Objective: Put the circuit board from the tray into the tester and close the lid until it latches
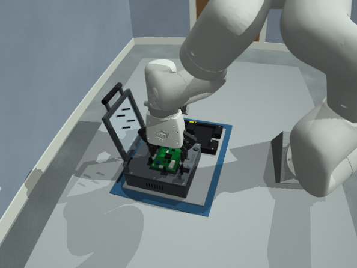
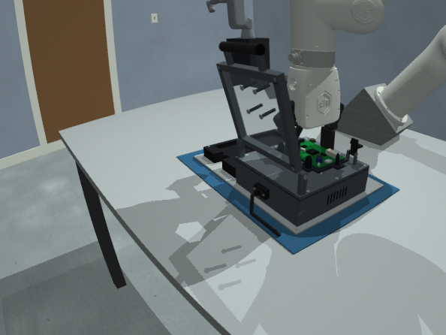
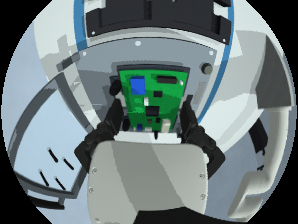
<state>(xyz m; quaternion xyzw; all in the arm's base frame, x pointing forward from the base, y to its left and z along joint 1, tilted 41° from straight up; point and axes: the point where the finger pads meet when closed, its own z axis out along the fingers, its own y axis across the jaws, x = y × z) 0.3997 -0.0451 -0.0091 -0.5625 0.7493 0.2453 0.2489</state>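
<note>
My hand is right at the green circuit board. Round my hand: pin plate: 10 mm ahead, 10 mm below; then lid: 120 mm ahead, 30 mm to the right, 100 mm above; then latch hook: 50 mm behind, 70 mm to the left, 10 mm above.
</note>
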